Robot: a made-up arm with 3 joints. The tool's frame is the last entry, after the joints.
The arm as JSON. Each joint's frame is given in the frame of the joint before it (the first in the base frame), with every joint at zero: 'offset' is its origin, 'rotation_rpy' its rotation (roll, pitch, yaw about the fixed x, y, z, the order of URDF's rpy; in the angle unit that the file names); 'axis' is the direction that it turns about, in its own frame. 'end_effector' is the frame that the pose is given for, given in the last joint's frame.
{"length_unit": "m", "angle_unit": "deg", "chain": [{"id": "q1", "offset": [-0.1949, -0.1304, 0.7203], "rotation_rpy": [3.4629, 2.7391, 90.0], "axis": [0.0, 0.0, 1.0]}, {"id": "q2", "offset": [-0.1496, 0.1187, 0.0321], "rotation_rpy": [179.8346, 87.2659, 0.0], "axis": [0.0, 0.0, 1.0]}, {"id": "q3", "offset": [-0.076, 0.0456, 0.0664], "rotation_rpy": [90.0, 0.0, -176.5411], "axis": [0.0, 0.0, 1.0]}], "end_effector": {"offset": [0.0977, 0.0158, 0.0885], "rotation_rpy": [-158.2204, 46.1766, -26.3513]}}
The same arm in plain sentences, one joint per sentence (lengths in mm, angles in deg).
The arm has three revolute joints in a row. What follows holds with every joint at zero, and every direction is one of the base frame's.
The first joint sits 194.9 mm along -x and 130.4 mm along -y and 720.3 mm along +z from the base frame's origin and rotates about the direction (0.060402, 0.047702, 0.997034).
The second joint sits 116.5 mm along -x and 147.6 mm along -y and 46.3 mm along +z from the first joint and rotates about -y.
The third joint sits 50.1 mm along +x and 66.4 mm along -y and 73.1 mm along +z from the second joint and rotates about +x.
The tool frame, which is the frame that the pose is given for, sits 88.5 mm along +x and 15.8 mm along -y and 97.7 mm along +z from the third joint; its axes are the base frame's turned by roll -123.75, pitch -38.35 and yaw 156.93 deg (as in URDF: about the fixed x, then y, then z).

